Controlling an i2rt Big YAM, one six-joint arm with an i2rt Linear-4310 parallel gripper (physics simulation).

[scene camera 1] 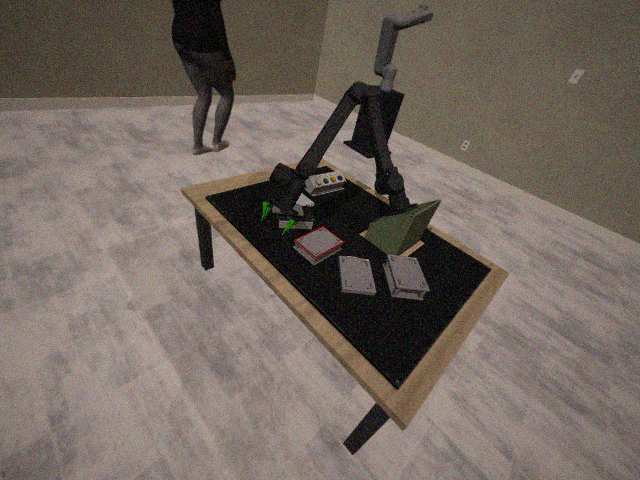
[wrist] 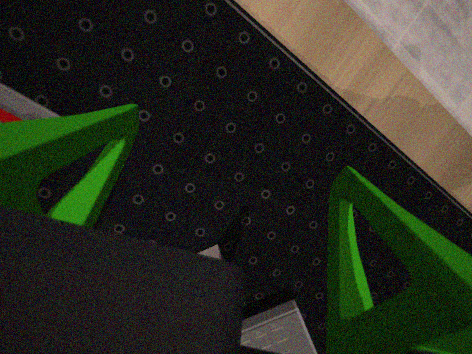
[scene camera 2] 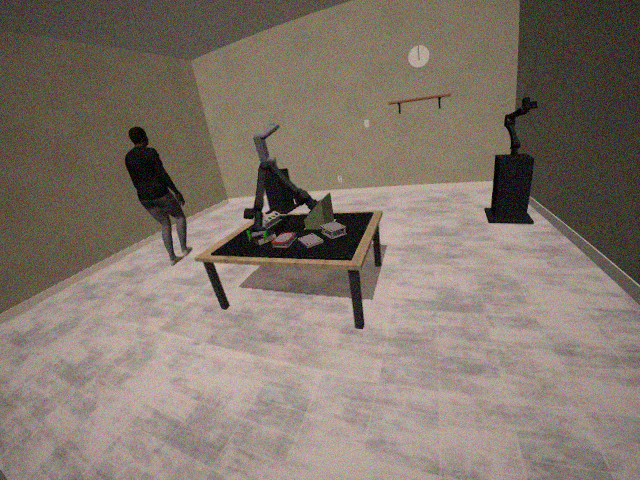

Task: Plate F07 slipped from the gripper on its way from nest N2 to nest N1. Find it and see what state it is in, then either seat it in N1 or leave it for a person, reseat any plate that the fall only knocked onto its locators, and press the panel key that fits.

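Places are measured from the arm's base along level axes (x ahead, y left, z up), in centimetres.
Pixels of known places: gripper, fingertip midpoint: point(scene camera 1: 272, 227) point(wrist: 242, 147) point(scene camera 2: 257, 242); arm's base at its link origin: point(scene camera 1: 401, 211) point(scene camera 2: 315, 207).
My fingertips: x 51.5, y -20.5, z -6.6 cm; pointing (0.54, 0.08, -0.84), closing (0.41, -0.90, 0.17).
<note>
Ahead of a thing's pixels: the offset from my fingertips to its top centre. "*": to the spot under its first point.
My gripper point(scene camera 1: 277, 219) point(scene camera 2: 257, 235) point(wrist: 242, 147) is open and empty, low over the mat near the table's left end. A grey piece point(scene camera 1: 296, 223) point(scene camera 2: 266, 239) lies beside it; a corner of a grey plate with faint pale pads @(* dx -5.5, dy -6.8, dz +1.9 cm) point(wrist: 280, 327) shows at the bottom of the wrist view, mostly hidden by the gripper body. A red-bordered grey plate @(dx -14.2, dy +12.3, dz -1.7 cm) point(scene camera 1: 318, 241) point(scene camera 2: 284, 239) stands on a block next to it. A low grey plate @(dx -17.2, dy +31.1, dz -3.7 cm) point(scene camera 1: 356, 275) point(scene camera 2: 310, 240) and a taller grey stack @(dx -32.0, dy +42.0, dz -0.1 cm) point(scene camera 1: 406, 273) point(scene camera 2: 333, 229) stand farther right. I cannot read labels to tell F07, N1 or N2. The key panel @(dx -47.3, dy -24.0, dz +2.1 cm) point(scene camera 1: 325, 182) point(scene camera 2: 271, 219) has coloured keys.
A green wedge-shaped block point(scene camera 1: 403, 227) point(scene camera 2: 320, 214) stands behind the grey stack, near the arm's base. The table's wooden rim point(scene camera 1: 330, 338) point(scene camera 2: 289, 262) point(wrist: 350, 75) borders the mat. A person point(scene camera 1: 204, 62) point(scene camera 2: 152, 178) stands on the floor beyond the table's left end. Another arm stands behind the table.
</note>
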